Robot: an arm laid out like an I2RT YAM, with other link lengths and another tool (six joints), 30 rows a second.
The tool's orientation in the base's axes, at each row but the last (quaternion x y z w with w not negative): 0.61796, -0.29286, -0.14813, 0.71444; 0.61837, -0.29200, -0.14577, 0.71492; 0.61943, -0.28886, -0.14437, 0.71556; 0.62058, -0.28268, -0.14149, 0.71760; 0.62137, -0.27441, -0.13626, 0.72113; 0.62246, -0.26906, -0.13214, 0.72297; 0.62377, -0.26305, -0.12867, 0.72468; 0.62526, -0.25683, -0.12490, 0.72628; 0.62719, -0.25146, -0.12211, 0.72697; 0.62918, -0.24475, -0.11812, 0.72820; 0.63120, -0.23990, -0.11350, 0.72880; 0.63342, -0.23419, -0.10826, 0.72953; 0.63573, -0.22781, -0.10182, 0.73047
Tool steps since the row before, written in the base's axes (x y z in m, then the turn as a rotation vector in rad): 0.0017, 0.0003, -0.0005, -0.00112, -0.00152, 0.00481; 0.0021, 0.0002, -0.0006, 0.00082, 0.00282, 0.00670; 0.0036, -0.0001, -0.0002, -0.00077, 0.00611, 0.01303; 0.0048, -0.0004, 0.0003, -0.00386, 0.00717, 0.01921; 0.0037, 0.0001, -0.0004, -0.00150, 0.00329, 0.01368; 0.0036, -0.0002, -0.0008, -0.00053, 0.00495, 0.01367; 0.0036, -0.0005, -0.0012, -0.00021, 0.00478, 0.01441; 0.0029, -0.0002, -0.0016, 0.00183, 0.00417, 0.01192; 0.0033, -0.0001, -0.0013, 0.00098, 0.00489, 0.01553; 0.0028, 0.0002, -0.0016, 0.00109, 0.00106, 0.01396; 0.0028, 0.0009, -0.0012, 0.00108, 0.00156, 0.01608; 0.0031, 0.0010, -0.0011, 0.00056, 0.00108, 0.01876; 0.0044, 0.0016, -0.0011, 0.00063, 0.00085, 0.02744
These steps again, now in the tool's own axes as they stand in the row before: 0.0010, -0.0007, -0.0013, 0.00113, 0.00454, 0.00220; 0.0014, -0.0009, -0.0015, 0.00063, 0.00691, -0.00231; 0.0029, -0.0008, -0.0021, -0.00100, 0.01392, -0.00359; 0.0041, -0.0005, -0.0024, -0.00264, 0.02058, -0.00223; 0.0029, -0.0009, -0.0022, 0.00011, 0.01413, -0.00080; 0.0029, -0.0013, -0.0019, 0.00003, 0.01429, -0.00271; 0.0030, -0.0018, -0.0016, 0.00055, 0.01493, -0.00268; 0.0022, -0.0020, -0.0015, 0.00202, 0.01211, -0.00346; 0.0026, -0.0017, -0.0017, 0.00172, 0.01588, -0.00332; 0.0020, -0.0019, -0.0017, 0.00332, 0.01364, -0.00023; 0.0017, -0.0014, -0.0023, 0.00352, 0.01580, -0.00047; 0.0020, -0.0013, -0.0025, 0.00383, 0.01840, 0.00044; 0.0029, -0.0014, -0.0035, 0.00576, 0.02681, 0.00137
